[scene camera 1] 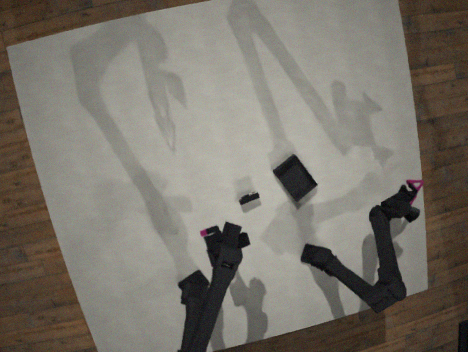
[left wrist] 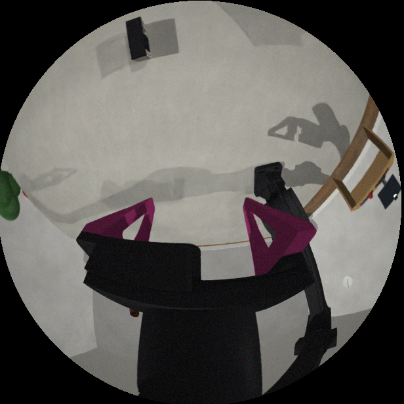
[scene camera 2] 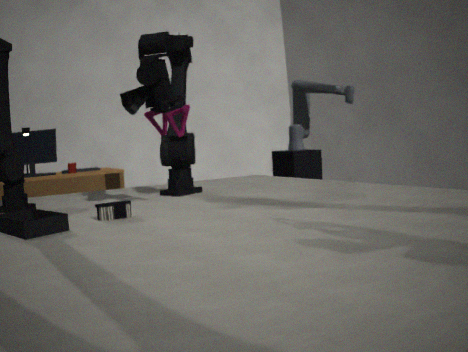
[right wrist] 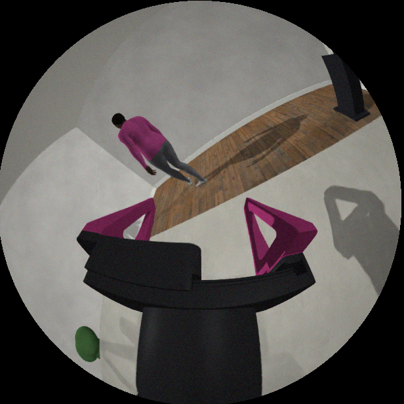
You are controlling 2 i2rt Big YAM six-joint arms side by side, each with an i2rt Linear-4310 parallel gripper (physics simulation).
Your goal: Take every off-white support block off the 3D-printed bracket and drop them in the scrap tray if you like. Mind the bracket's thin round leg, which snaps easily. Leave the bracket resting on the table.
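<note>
The dark bracket [scene camera 1: 249, 198] [scene camera 2: 120, 210] [left wrist: 135, 39] rests on the table left of the scrap tray in scene camera 1. Narrow off-white support blocks [scene camera 2: 106, 213] show under its dark top in scene camera 2; their exact number is unclear. Its thin round leg cannot be made out. The black scrap tray [scene camera 1: 284, 164] [scene camera 2: 45, 226] stands on the table; no blocks can be seen inside. My left gripper [scene camera 2: 172, 135] [left wrist: 198, 202] is open and empty, raised and apart from the bracket. My right gripper [scene camera 1: 416, 192] [right wrist: 199, 202] is open and empty, far to the right in scene camera 1.
The right arm's base [scene camera 1: 316, 254] stands below the tray in scene camera 1, and the left arm's base [scene camera 1: 194, 285] [scene camera 2: 181, 182] is at the lower left there. Arm shadows cross the pale table [scene camera 1: 50, 150]. A person [right wrist: 142, 137] stands on the wooden floor beyond the table.
</note>
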